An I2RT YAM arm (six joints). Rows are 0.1 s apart.
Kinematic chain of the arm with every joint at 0, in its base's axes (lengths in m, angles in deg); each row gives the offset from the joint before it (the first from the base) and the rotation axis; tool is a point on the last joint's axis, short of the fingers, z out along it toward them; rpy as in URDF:
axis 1: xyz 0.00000 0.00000 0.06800 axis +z
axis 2: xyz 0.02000 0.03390 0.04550 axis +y
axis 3: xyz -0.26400 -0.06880 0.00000 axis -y
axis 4: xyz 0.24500 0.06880 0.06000 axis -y
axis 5: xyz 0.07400 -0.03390 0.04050 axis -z
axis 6: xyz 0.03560 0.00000 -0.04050 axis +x
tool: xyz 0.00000 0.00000 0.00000 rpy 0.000 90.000 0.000
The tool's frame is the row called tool.
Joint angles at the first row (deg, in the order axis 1, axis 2, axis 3, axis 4, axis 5, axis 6):
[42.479, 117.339, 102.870, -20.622, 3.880, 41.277]
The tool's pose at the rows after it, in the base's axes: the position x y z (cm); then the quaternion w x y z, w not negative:
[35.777 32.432 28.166 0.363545 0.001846 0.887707 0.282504]
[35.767 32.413 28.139 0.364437 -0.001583 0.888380 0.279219]
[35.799 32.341 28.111 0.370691 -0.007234 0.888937 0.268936]
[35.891 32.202 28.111 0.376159 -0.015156 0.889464 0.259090]
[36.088 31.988 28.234 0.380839 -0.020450 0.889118 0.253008]
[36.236 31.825 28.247 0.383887 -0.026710 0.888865 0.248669]
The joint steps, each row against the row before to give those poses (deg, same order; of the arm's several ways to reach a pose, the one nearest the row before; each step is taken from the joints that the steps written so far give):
[-0.001, 0.000, 0.000, -0.175, -0.001, -0.569]
[0.001, -0.001, -0.002, -0.174, 0.132, -0.502]
[-0.023, 0.001, 0.002, -0.198, 0.895, -1.203]
[-0.152, -0.001, 0.063, -0.261, 0.591, -1.464]
[-0.328, -0.001, 0.261, -0.218, 0.240, -1.136]
[-0.261, 0.002, 0.024, 0.000, 0.001, -1.071]

